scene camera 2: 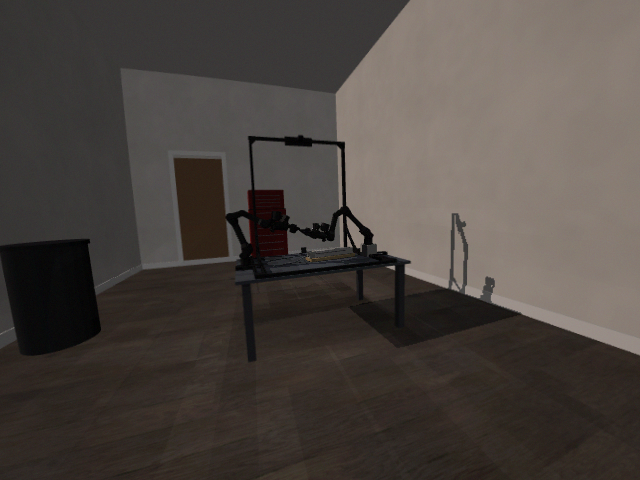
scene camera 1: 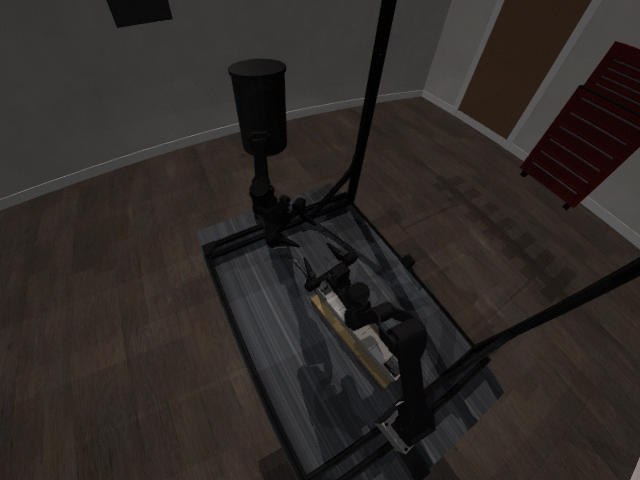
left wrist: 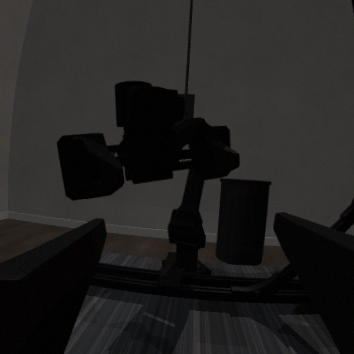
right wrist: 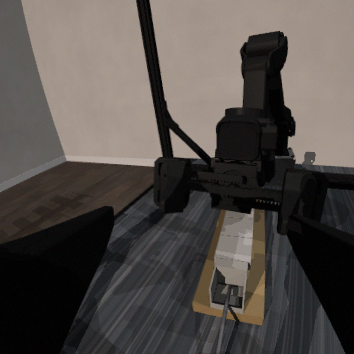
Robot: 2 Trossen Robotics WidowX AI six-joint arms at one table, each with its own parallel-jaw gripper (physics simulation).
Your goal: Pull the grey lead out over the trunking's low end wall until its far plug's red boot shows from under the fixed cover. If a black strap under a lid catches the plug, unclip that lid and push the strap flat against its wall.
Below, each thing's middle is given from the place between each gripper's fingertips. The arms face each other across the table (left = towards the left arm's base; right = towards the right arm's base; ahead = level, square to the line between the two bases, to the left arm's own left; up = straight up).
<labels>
Right now my left hand is 4 cm past the trunking [scene camera 1: 381,374], 25 cm to the right of it and 20 cm above it.
Right now my right hand is 5 cm past the trunking, 29 cm to the right of it and 23 cm above it.
</labels>
